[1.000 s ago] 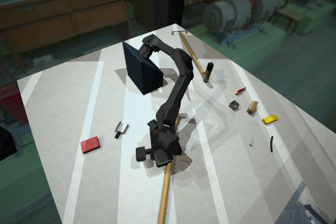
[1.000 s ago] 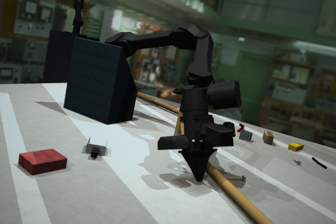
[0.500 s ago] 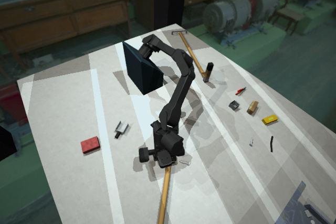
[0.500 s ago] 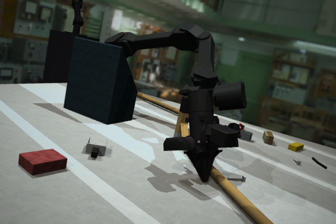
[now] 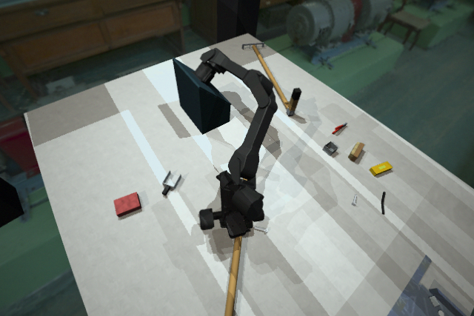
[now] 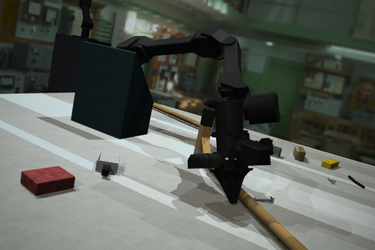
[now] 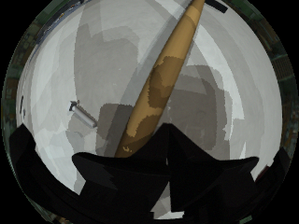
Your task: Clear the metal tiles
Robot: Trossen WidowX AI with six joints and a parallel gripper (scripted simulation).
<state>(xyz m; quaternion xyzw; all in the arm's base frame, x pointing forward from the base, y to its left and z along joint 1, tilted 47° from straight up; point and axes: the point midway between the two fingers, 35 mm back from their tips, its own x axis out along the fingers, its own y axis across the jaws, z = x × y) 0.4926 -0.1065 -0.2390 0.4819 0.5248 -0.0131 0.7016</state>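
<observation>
The long scraper lies 3 cm ahead of my gripper tip and 6 cm above it. Also, from my gripper tip: grey box (1 cm ahead, 53 cm to the left); grey bracket (27 cm behind, 6 cm to the right); red block (29 cm behind, 20 cm to the right, 1 cm above).
</observation>
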